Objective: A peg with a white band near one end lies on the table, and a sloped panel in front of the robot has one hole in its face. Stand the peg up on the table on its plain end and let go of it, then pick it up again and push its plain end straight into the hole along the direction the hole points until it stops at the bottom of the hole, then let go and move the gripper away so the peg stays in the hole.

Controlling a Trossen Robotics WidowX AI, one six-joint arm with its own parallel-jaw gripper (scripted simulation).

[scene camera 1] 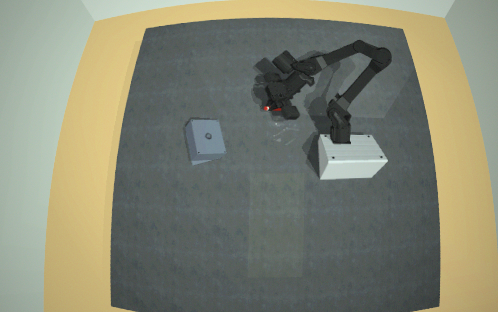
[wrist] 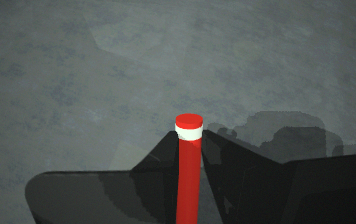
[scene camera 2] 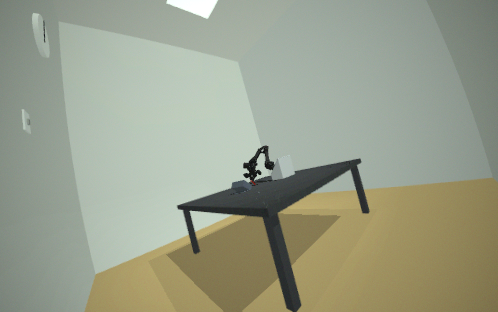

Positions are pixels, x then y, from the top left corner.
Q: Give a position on a sloped grey panel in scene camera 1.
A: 209,149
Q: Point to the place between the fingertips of my gripper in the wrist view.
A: At 188,138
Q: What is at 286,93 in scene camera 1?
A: My gripper.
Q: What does my gripper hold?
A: A red peg.
